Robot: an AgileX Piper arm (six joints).
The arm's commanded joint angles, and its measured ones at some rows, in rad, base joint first. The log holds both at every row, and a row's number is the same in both.
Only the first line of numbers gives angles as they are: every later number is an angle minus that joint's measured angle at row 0.
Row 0, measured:
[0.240, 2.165, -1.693, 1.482, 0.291, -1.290]
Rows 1 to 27, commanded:
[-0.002, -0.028, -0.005, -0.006, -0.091, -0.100]
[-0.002, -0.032, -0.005, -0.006, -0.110, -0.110]
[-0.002, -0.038, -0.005, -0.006, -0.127, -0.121]
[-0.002, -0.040, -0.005, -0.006, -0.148, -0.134]
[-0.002, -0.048, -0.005, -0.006, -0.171, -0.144]
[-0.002, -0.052, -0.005, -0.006, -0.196, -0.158]
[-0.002, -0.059, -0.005, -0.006, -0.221, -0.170]
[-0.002, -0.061, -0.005, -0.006, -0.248, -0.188]
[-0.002, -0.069, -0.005, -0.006, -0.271, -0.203]
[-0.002, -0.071, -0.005, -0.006, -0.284, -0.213]
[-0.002, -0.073, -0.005, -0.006, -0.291, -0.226]
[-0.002, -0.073, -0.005, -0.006, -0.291, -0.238]
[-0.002, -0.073, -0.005, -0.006, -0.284, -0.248]
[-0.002, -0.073, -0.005, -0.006, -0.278, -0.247]
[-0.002, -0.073, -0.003, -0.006, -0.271, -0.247]
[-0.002, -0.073, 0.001, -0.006, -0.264, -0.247]
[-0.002, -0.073, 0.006, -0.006, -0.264, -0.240]
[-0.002, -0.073, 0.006, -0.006, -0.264, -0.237]
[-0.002, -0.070, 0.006, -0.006, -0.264, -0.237]
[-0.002, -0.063, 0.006, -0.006, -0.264, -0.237]
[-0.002, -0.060, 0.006, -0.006, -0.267, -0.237]
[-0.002, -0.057, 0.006, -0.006, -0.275, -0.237]
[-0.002, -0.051, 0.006, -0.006, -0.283, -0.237]
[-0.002, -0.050, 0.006, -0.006, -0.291, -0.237]
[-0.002, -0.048, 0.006, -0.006, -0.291, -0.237]
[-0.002, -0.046, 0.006, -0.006, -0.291, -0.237]
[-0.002, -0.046, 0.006, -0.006, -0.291, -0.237]
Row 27, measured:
[0.000, -0.045, 0.005, -0.007, -0.280, -0.235]
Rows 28 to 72, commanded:
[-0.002, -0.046, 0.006, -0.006, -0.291, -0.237]
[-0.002, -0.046, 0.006, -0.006, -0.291, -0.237]
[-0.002, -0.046, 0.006, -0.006, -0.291, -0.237]
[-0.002, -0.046, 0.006, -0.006, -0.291, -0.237]
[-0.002, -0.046, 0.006, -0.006, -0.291, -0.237]
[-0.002, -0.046, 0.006, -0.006, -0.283, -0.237]
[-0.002, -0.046, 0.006, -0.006, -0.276, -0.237]
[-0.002, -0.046, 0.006, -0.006, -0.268, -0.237]
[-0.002, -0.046, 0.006, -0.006, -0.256, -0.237]
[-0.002, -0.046, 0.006, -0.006, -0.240, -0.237]
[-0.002, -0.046, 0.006, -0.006, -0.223, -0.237]
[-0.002, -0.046, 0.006, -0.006, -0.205, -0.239]
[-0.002, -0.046, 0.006, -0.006, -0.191, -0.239]
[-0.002, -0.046, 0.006, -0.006, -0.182, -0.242]
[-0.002, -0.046, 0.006, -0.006, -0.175, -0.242]
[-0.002, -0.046, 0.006, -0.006, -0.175, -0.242]
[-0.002, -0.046, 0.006, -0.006, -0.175, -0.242]
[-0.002, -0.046, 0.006, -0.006, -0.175, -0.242]
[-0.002, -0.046, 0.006, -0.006, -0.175, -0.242]
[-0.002, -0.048, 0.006, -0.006, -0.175, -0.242]
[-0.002, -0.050, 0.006, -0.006, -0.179, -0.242]
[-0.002, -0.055, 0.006, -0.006, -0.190, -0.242]
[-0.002, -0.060, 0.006, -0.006, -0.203, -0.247]
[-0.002, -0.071, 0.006, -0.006, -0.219, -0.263]
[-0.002, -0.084, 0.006, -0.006, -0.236, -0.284]
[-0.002, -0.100, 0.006, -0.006, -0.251, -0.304]
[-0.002, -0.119, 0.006, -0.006, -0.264, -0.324]
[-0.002, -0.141, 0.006, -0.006, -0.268, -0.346]
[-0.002, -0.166, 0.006, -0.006, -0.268, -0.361]
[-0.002, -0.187, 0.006, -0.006, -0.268, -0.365]
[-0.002, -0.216, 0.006, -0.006, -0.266, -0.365]
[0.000, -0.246, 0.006, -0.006, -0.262, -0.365]
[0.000, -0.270, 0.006, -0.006, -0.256, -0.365]
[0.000, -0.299, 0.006, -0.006, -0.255, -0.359]
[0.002, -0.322, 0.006, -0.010, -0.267, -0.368]
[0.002, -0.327, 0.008, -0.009, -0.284, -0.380]
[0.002, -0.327, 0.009, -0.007, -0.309, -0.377]
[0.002, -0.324, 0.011, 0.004, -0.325, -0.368]
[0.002, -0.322, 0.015, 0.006, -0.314, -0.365]
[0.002, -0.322, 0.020, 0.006, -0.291, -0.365]
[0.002, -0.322, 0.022, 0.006, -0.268, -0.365]
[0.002, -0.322, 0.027, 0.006, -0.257, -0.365]
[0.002, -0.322, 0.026, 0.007, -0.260, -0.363]
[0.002, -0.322, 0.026, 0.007, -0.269, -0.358]
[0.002, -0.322, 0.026, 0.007, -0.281, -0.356]
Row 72, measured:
[0.002, -0.322, 0.019, 0.006, -0.274, -0.364]
